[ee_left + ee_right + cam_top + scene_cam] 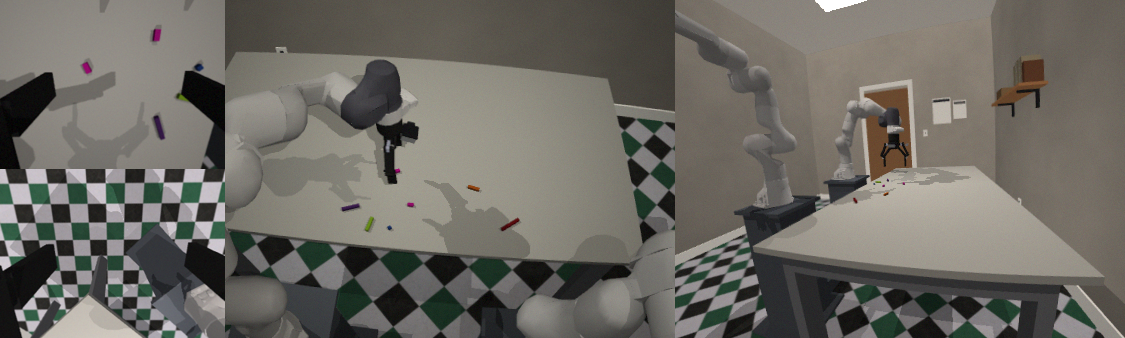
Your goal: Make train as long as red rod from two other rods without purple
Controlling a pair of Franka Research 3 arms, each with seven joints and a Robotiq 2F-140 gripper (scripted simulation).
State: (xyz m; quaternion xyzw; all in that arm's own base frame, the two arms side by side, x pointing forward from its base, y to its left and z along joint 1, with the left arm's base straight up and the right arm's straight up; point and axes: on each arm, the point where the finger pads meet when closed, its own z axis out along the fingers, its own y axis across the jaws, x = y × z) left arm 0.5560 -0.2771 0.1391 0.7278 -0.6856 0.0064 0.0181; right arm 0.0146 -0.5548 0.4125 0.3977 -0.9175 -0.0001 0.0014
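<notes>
My left hand is 160 mm past the lime rod, 130 mm above it and 70 mm to the right of it. The rest, counted from my left hand: small blue rod (170 mm behind, 130 mm below); orange rod (260 mm to the right, 130 mm below, 10 mm ahead); purple rod (140 mm to the left, 130 mm below, 110 mm behind).
</notes>
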